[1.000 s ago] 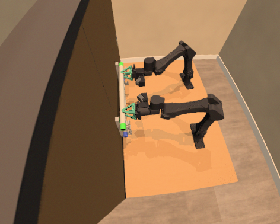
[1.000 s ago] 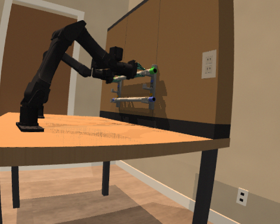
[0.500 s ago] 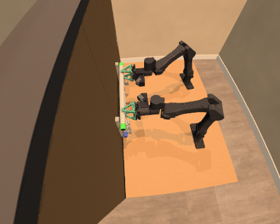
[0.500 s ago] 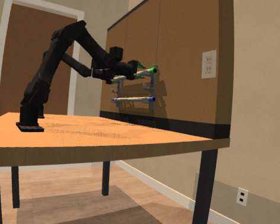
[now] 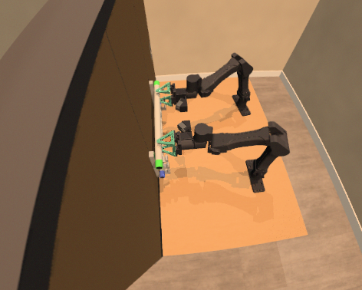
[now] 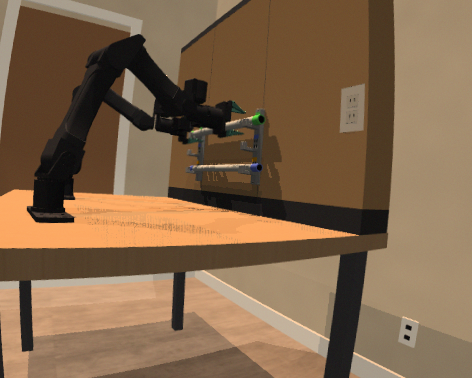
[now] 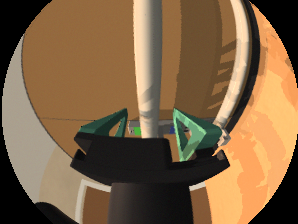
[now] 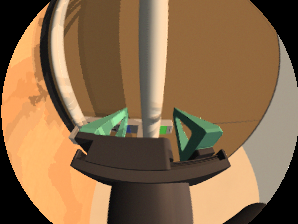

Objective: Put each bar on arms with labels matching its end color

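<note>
Right now the green-ended bar is 150 mm to the left of my right hand and 10 mm behind it. The rest, counted from my right hand: wall socket (410 mm to the right, 90 mm ahead, 10 mm below); brown wall panel (150 mm to the left, 120 mm above, 90 mm ahead); blue-ended bar (150 mm below, 140 mm to the left, 10 mm behind).
Now: left hand 14 cm to the left of the green-ended bar and 2 cm short of it. From my left hand the other things lie so: wall socket: 70 cm to the right, 12 cm ahead; brown wall panel: 14 cm to the right, 12 cm ahead, 12 cm above; blue-ended bar: 15 cm to the right, 15 cm below, 3 cm ahead.
</note>
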